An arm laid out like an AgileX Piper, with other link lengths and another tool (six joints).
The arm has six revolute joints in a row. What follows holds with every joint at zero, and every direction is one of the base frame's.
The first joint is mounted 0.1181 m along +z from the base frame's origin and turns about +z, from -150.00 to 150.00 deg.
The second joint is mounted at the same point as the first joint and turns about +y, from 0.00 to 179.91 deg.
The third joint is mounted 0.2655 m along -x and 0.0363 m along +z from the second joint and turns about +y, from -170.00 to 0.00 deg.
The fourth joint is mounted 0.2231 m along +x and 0.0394 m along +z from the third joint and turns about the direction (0.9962, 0, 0.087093), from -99.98 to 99.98 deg.
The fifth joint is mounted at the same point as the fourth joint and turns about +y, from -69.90 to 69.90 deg.
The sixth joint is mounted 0.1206 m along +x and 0.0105 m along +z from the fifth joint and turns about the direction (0.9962, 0, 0.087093), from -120.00 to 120.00 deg.
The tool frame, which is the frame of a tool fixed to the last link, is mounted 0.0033 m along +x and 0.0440 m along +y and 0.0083 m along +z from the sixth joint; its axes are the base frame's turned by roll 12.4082, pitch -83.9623 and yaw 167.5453 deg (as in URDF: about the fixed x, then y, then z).
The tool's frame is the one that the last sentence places.
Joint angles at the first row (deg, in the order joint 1, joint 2, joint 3, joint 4, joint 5, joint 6):
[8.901 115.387 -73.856 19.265 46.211 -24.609]
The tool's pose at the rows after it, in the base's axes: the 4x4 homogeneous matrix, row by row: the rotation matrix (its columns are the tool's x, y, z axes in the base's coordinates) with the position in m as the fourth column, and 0 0 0 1 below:
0.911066, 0.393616, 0.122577, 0.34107; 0.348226, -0.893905, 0.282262, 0.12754; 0.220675, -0.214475, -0.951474, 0.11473; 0, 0, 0, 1
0.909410, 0.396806, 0.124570, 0.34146; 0.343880, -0.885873, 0.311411, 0.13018; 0.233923, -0.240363, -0.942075, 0.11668; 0, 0, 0, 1
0.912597, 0.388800, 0.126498, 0.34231; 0.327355, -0.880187, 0.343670, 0.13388; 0.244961, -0.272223, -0.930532, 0.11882; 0, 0, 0, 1
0.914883, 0.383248, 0.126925, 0.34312; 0.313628, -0.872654, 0.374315, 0.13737; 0.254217, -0.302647, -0.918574, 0.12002; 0, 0, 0, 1
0.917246, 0.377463, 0.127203, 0.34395; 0.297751, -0.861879, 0.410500, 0.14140; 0.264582, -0.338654, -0.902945, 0.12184; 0, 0, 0, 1
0.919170, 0.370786, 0.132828, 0.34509; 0.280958, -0.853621, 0.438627, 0.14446; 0.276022, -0.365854, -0.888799, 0.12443; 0, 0, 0, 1
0.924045, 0.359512, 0.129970, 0.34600; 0.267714, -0.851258, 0.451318, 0.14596; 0.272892, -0.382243, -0.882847, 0.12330; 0, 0, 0, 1
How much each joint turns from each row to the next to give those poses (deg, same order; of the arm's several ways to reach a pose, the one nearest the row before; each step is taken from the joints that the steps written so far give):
[-0.353 0.237 -0.102 1.556 0.231 -1.511]
[-0.112 0.087 -0.018 2.463 0.005 -1.835]
[-0.001 0.130 0.001 2.775 0.000 -1.235]
[0.000 0.284 0.002 2.714 -0.002 -1.405]
[0.001 0.300 -0.001 3.223 0.131 -1.710]
[0.000 0.076 0.001 2.573 0.000 -1.188]
[-0.001 0.432 -0.003 1.272 0.002 -0.251]

